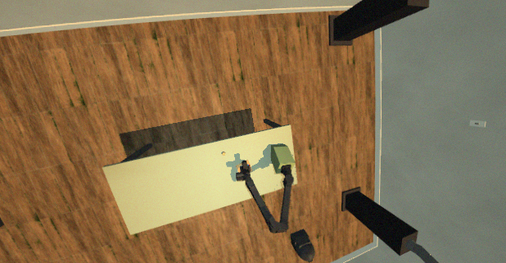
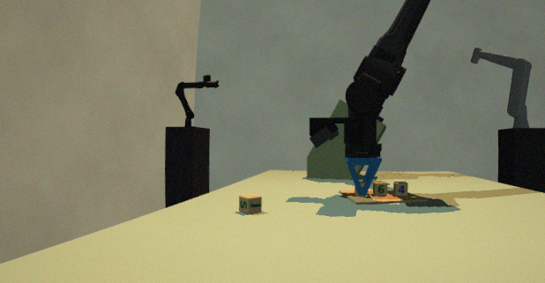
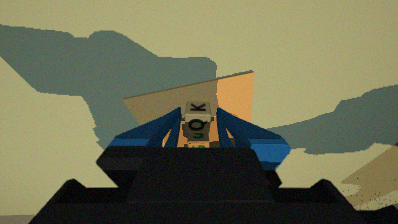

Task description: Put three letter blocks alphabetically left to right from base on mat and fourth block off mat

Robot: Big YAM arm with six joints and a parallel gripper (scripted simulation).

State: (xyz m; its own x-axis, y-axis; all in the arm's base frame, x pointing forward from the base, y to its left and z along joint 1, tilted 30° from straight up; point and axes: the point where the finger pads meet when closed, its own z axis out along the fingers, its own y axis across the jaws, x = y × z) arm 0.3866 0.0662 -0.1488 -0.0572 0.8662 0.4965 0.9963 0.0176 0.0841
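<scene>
My hand is 4 cm to the right of the orange mat and 1 cm above it. Also, from my hand: block 8 cm to the left.
</scene>
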